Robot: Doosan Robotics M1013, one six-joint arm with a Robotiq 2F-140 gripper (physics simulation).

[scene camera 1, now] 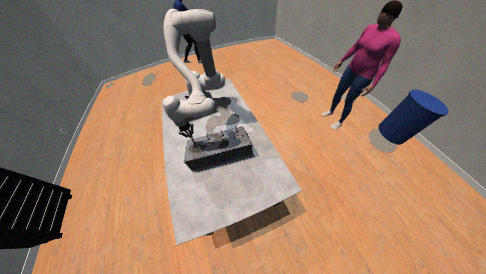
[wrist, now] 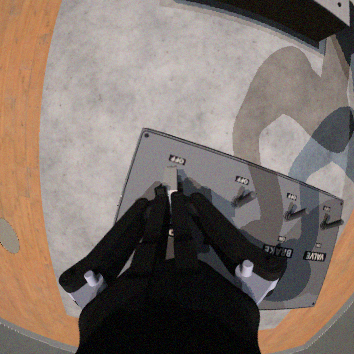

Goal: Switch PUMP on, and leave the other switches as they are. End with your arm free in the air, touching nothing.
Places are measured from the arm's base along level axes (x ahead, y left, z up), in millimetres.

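Pixels of known places: gripper, fingertip midpoint: (scene camera 1: 192,139) (wrist: 171,176).
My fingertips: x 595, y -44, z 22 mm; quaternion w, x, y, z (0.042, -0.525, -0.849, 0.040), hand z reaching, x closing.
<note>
Ahead of a thing's pixels: the offset from my fingertips to its top centre. "pt": to the spot under its first point. Level surfaces: height alone.
The grey switch panel (scene camera 1: 220,159) (wrist: 145,162) lies on the table. My gripper (scene camera 1: 193,143) (wrist: 171,176) is shut, its fingertips low over the leftmost switch in the wrist view; I cannot tell if they touch it. A pale narrow piece (wrist: 170,175) shows beyond the fingertips, below an OFF label {pt dx -16, dy +5, dz -45 mm} (wrist: 177,160); I cannot tell if it is the lever. The fingers hide that switch's name and most of its ON label. The second lever {dx -1, dy +124, dz +8 mm} (wrist: 245,198), the BRAKE lever {dx -7, dy +244, dz +8 mm} (wrist: 296,214) and the VALVE lever {dx -13, dy +364, dz +8 mm} (wrist: 331,221) stand close to their OFF labels.
The grey table {dz -118 mm} (scene camera 1: 192,217) (wrist: 95,100) bears the panel and the arm. A dark box edge (wrist: 260,17) is at the top right in the wrist view. A person in pink (scene camera 1: 376,50), a blue barrel (scene camera 1: 410,120) and a black rack (scene camera 1: 61,212) stand off the table.
</note>
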